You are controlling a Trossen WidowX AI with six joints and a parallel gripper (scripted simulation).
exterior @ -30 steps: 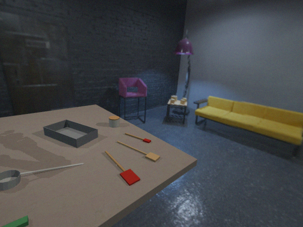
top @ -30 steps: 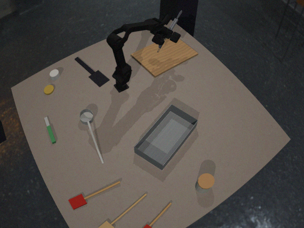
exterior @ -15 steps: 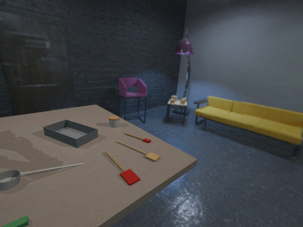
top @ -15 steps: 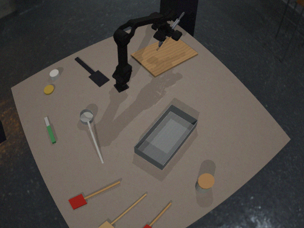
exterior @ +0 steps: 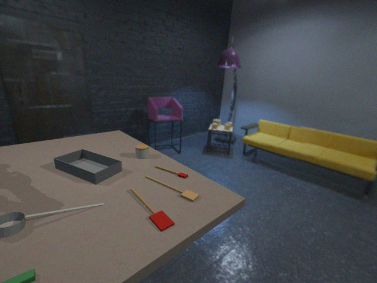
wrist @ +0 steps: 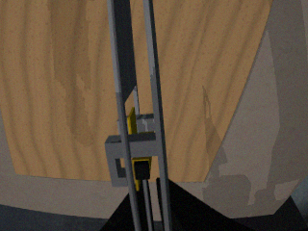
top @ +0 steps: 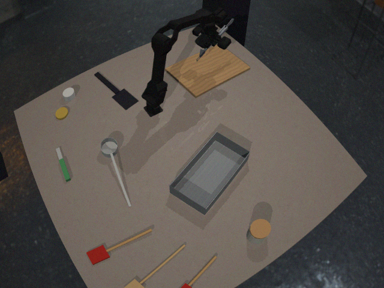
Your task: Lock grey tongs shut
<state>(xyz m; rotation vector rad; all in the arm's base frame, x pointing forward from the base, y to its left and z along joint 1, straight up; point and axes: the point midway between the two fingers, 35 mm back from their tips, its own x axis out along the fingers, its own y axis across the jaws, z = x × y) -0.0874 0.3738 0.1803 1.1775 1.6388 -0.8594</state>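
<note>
My gripper tip is now 1 cm short of the wooden board, 2 cm to the left of it and 14 cm above it. The rest, counted from my gripper tip: white puck 23 cm behind, 70 cm to the right, 13 cm below; then grey roasting tin 50 cm ahead, 37 cm to the right, 12 cm below; then black spatula 12 cm behind, 48 cm to the right, 15 cm below.
</note>
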